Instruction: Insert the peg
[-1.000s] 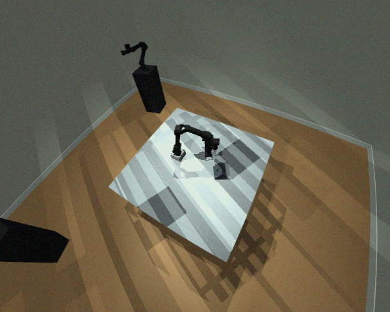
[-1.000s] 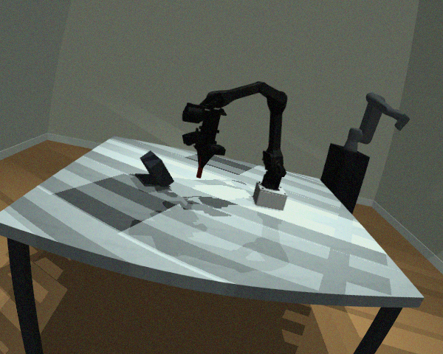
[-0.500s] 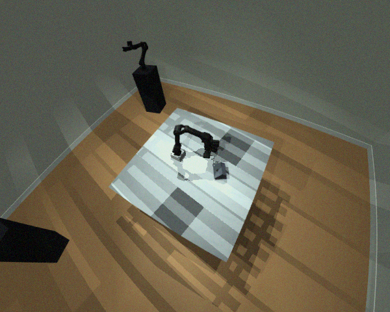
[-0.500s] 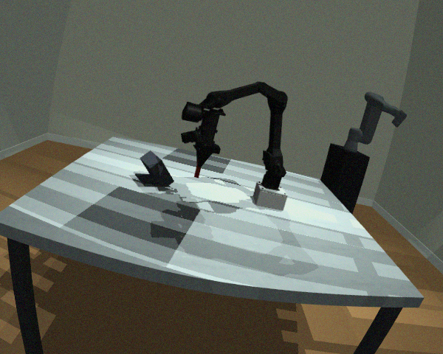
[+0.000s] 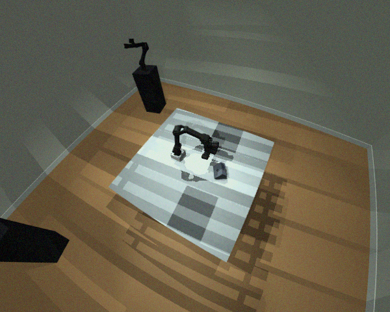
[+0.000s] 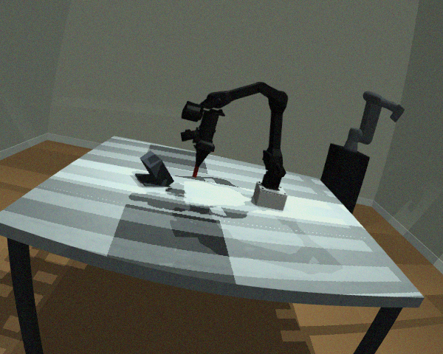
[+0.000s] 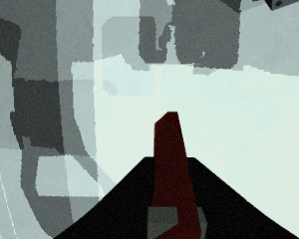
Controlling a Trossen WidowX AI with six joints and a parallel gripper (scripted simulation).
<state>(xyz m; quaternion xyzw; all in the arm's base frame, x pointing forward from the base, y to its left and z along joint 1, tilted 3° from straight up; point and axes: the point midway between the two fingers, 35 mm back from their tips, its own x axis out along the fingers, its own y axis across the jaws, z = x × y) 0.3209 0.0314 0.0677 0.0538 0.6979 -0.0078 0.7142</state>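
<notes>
The grey sloped panel is 14 cm ahead of my gripper tip, 11 cm to the right of it and 7 cm below it. Also, from my gripper tip: red square-sided peg (2 cm above).
</notes>
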